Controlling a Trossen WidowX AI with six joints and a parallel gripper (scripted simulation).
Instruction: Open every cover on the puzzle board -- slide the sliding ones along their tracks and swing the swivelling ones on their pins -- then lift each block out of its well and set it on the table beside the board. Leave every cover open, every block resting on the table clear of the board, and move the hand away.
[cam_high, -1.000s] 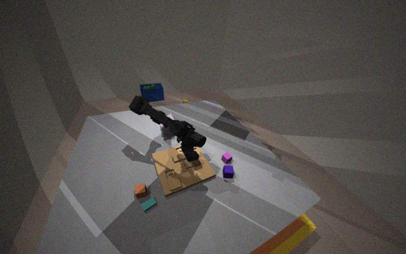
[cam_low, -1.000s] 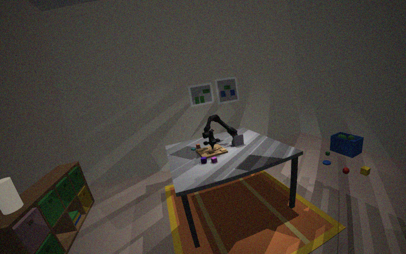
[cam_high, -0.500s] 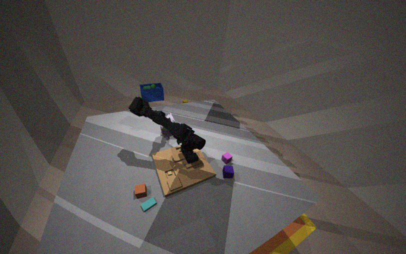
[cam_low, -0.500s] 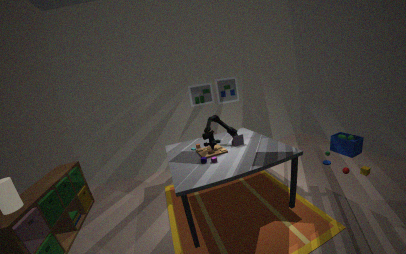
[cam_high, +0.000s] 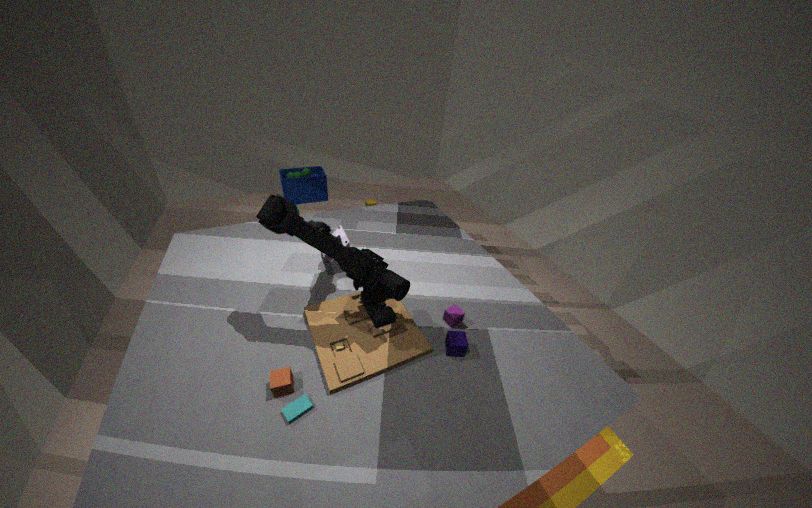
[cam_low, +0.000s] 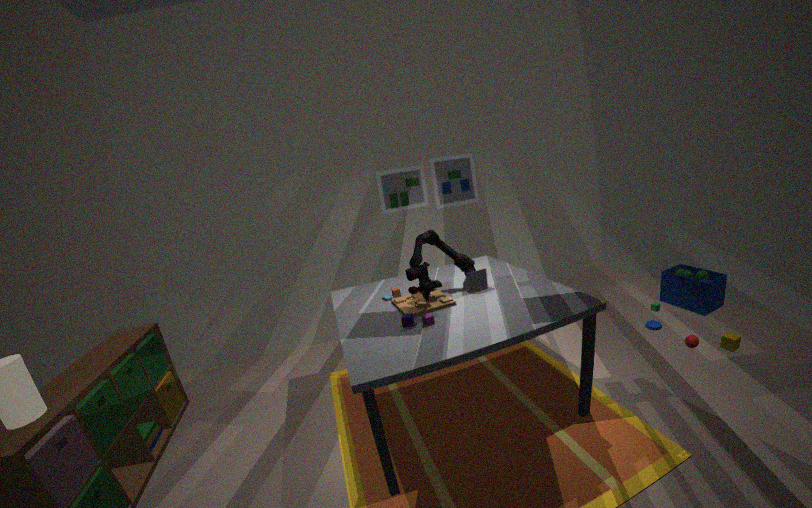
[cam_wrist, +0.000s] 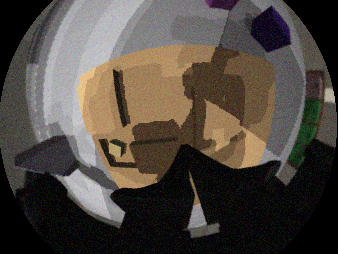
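My gripper tip is now 3 cm to the left of the tan puzzle board, 2 cm short of it and 1 cm above it. From my gripper tip the other things lie so: magenta block 25 cm to the left, 6 cm ahead; orange block 27 cm to the right, 13 cm ahead; purple block 20 cm to the left, 16 cm ahead.
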